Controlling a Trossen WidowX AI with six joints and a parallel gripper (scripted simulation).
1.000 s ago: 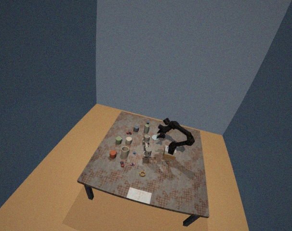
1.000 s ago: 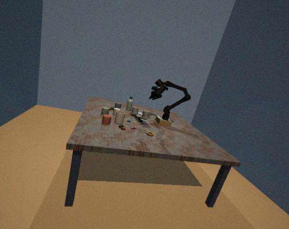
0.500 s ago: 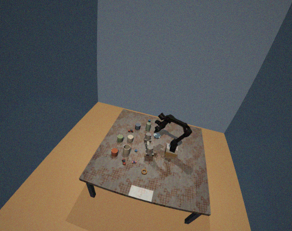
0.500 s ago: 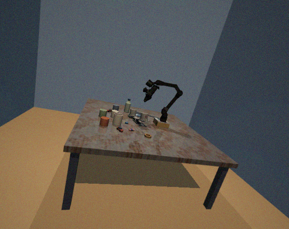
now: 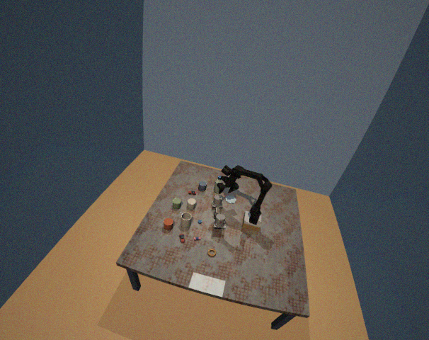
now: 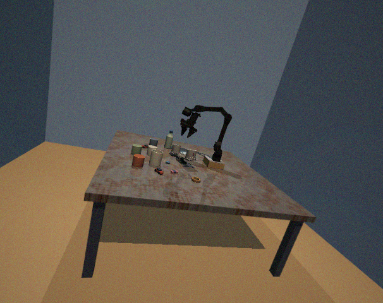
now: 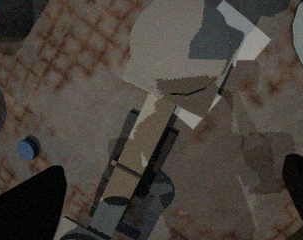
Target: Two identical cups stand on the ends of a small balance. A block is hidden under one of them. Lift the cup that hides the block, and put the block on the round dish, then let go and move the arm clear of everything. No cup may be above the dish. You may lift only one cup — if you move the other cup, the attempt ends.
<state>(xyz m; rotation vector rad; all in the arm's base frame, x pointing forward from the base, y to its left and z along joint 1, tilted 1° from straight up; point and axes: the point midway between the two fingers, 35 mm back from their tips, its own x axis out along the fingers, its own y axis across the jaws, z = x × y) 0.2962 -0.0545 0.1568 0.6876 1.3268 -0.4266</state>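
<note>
Right now my gripper tip is 5 cm short of the grey cup, 4 cm to the left of it and 12 cm above it. Round my gripper tip: pale blue round dish: 5 cm behind, 15 cm to the right, 18 cm below; small balance: 1 cm behind, 10 cm to the left, 14 cm below; pale green block: 4 cm ahead, 2 cm to the right, 14 cm below.
</note>
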